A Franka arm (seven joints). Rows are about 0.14 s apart.
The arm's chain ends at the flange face. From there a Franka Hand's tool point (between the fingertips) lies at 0.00 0.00 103.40 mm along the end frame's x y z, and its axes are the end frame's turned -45 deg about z.
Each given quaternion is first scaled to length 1.
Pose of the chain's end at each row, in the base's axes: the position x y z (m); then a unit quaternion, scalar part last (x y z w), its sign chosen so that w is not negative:
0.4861 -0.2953 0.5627 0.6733 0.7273 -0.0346 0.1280
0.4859 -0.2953 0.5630 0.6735 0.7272 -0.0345 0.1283
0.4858 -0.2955 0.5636 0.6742 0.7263 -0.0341 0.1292
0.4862 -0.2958 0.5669 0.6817 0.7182 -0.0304 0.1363
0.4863 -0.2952 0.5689 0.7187 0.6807 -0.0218 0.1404
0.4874 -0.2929 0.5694 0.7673 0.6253 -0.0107 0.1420
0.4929 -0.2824 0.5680 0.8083 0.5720 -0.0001 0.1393
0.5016 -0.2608 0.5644 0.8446 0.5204 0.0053 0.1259
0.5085 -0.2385 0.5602 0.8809 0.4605 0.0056 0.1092
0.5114 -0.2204 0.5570 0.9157 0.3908 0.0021 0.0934
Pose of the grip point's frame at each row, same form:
0.5005 -0.3183 0.4629 0.3437 0.9297 -0.0810 0.1050
0.5004 -0.3184 0.4632 0.3439 0.9295 -0.0810 0.1053
0.5005 -0.3186 0.4639 0.3450 0.9291 -0.0810 0.1063
0.5022 -0.3195 0.4675 0.3550 0.9244 -0.0802 0.1143
0.5028 -0.3191 0.4697 0.4035 0.9039 -0.0739 0.1214
0.5041 -0.3168 0.4702 0.4696 0.8713 -0.0642 0.1271
0.5094 -0.3057 0.4686 0.5279 0.8378 -0.0534 0.1287
0.5161 -0.2822 0.4643 0.5811 0.8040 -0.0433 0.1183
0.5199 -0.2579 0.4593 0.6376 0.7626 -0.0366 0.1030
0.5193 -0.2379 0.4554 0.6965 0.7115 -0.0338 0.0871

